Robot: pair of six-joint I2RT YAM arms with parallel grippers.
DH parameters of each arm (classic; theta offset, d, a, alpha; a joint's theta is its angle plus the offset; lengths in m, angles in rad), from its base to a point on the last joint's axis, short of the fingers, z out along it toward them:
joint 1: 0 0.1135 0.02 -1.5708
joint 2: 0 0 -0.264 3.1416
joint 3: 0.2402 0 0.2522 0
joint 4: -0.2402 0 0.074 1.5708
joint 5: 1.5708 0 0 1.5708
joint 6: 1.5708 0.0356 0 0
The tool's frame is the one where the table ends.
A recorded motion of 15 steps. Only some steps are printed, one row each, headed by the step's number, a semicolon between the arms.
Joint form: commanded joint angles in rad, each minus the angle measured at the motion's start. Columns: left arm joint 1, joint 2, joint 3, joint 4, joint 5, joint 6; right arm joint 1, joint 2, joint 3, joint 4, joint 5, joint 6.
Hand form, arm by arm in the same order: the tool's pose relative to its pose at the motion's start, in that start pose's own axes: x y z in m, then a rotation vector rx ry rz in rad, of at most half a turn. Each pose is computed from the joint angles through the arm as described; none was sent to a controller.
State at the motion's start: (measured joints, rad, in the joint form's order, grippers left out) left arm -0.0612 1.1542 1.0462 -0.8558 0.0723 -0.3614; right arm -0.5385 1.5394 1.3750 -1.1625 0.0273 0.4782
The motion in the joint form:
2: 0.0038 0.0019 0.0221 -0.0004 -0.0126 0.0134; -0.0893 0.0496 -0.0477 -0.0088 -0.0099 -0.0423
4: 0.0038 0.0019 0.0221 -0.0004 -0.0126 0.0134; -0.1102 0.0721 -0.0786 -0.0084 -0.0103 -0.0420
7: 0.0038 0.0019 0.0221 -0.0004 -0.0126 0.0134; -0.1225 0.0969 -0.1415 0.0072 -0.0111 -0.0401
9: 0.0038 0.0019 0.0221 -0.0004 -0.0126 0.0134; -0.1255 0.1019 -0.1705 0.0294 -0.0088 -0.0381
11: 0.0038 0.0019 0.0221 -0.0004 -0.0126 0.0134; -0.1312 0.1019 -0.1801 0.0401 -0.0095 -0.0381
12: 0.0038 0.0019 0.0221 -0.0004 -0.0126 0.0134; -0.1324 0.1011 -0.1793 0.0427 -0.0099 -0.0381
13: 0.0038 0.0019 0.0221 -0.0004 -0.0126 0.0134; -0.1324 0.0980 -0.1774 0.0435 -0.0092 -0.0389
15: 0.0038 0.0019 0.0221 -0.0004 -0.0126 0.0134; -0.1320 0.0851 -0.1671 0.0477 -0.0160 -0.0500
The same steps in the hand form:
2: -0.0050 -0.0008 -0.0045 -0.0069 -0.0239 0.0116; -0.0067 -0.0246 0.0268 0.0540 0.0937 0.0431
4: -0.0050 -0.0008 -0.0045 -0.0069 -0.0239 0.0116; -0.0053 -0.0317 0.0406 0.0782 0.1413 0.0634
7: -0.0050 -0.0008 -0.0045 -0.0069 -0.0239 0.0116; 0.0022 -0.0384 0.0616 0.1074 0.2073 0.0768
9: -0.0050 -0.0008 -0.0045 -0.0069 -0.0239 0.0116; 0.0051 -0.0405 0.0695 0.1147 0.2170 0.0814
11: -0.0050 -0.0008 -0.0045 -0.0069 -0.0239 0.0116; 0.0054 -0.0423 0.0717 0.1143 0.2161 0.0871
12: -0.0050 -0.0008 -0.0045 -0.0069 -0.0239 0.0116; 0.0049 -0.0425 0.0714 0.1125 0.2123 0.0884
13: -0.0050 -0.0008 -0.0045 -0.0069 -0.0239 0.0116; 0.0046 -0.0424 0.0702 0.1108 0.2067 0.0876
15: -0.0050 -0.0008 -0.0045 -0.0069 -0.0239 0.0116; 0.0027 -0.0413 0.0645 0.0929 0.1845 0.0771

